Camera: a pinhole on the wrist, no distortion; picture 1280 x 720 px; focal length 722.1 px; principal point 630.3 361.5 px. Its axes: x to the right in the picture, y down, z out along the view. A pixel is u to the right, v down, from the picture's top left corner.
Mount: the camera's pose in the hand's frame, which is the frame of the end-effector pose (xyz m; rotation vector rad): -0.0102 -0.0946 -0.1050 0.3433 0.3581 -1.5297
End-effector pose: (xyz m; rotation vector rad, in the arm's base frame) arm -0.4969 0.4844 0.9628 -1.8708 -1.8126 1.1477
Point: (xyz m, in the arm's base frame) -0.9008 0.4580 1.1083
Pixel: 857.4 318.1
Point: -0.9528 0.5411 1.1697
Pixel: 1017.7 428.0
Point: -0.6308 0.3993 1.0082
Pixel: 352.8 82.0
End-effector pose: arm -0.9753 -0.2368 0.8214 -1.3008 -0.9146 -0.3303
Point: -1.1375 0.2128 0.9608
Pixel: 261.2 543.1
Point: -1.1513 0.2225 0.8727
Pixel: 175.3 447.4
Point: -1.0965 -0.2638 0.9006
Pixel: 572.0 276.3
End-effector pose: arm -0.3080 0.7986 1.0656 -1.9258 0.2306 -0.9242
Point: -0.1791 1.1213 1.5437
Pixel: 1068.3 631.6
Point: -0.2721 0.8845 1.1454
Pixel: 331.1 504.4
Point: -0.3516 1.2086 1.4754
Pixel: 1164.7 311.2
